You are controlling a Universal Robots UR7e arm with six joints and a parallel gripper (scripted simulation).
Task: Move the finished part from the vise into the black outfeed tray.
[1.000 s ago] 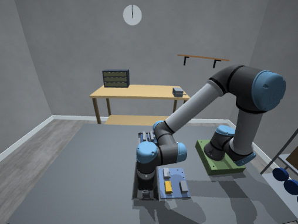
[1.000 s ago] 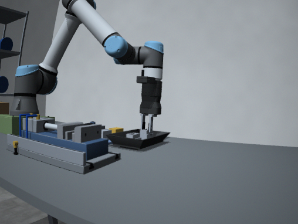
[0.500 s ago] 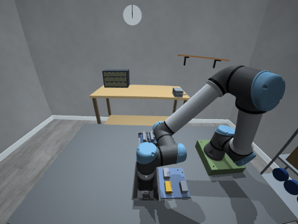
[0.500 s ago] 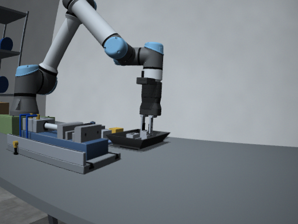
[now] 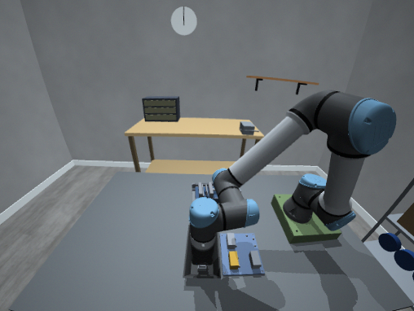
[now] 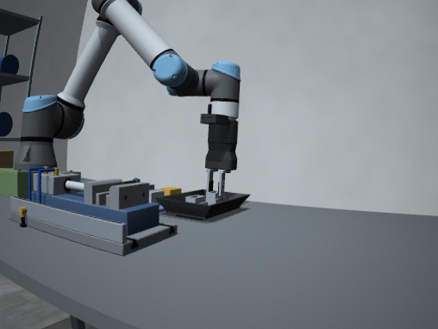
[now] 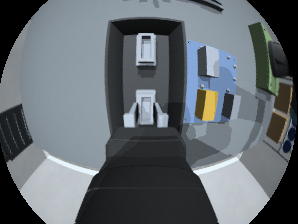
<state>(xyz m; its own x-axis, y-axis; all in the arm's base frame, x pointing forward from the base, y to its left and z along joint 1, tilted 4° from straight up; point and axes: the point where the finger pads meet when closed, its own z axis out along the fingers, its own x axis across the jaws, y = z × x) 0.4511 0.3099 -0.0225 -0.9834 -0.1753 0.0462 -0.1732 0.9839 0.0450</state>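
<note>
Now: hand 12 cm past the yellow block, 3 cm to the left of it and 3 cm above it. From my hand the other things lie so: blue plate: 16 cm behind, 8 cm to the right, 5 cm below; blue vise: 1 cm behind, 40 cm to the right, 2 cm below.
</note>
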